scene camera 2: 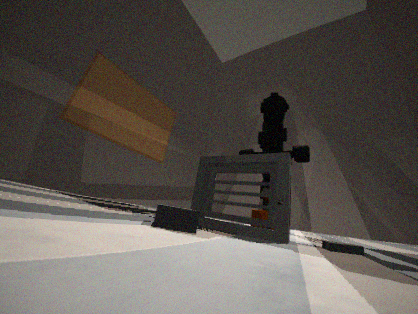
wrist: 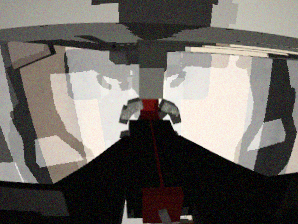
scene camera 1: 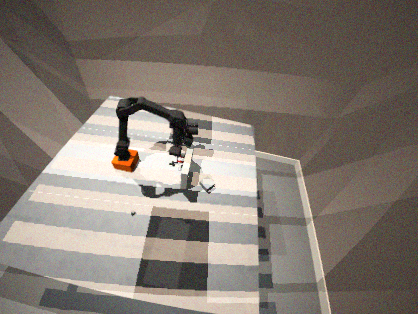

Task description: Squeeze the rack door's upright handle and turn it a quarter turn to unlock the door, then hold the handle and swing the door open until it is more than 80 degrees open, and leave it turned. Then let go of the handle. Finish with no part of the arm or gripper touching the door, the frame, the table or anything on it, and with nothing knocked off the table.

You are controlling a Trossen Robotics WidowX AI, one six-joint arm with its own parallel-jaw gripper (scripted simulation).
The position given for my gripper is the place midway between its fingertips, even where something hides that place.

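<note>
Scene camera 2: my gripper (scene camera 2: 271, 185); a slatted rack door (scene camera 2: 267, 193). Wrist view: my gripper (wrist: 152, 142); the slatted rack door (wrist: 152, 48); a flat dark slab (wrist: 26, 54).
</note>
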